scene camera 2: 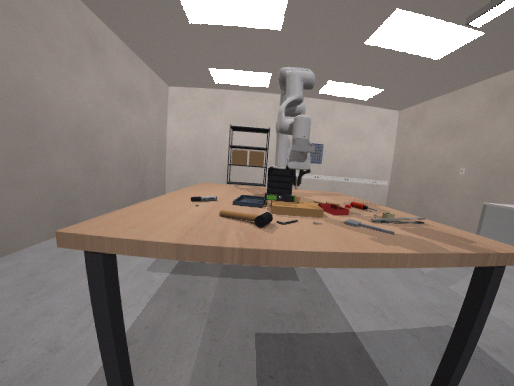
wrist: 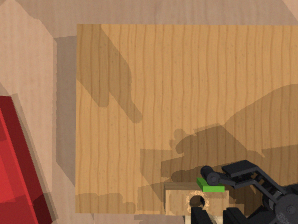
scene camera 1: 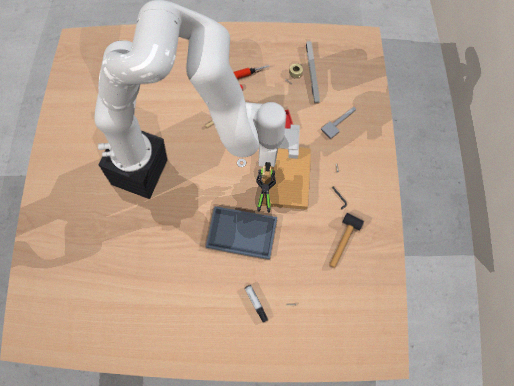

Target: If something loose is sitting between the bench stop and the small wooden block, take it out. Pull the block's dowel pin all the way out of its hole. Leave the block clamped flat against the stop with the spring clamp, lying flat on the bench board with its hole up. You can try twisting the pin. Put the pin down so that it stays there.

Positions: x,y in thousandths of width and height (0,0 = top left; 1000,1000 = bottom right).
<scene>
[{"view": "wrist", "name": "small wooden block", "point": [596,873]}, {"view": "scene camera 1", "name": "dark grey tray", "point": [456,600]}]
</scene>
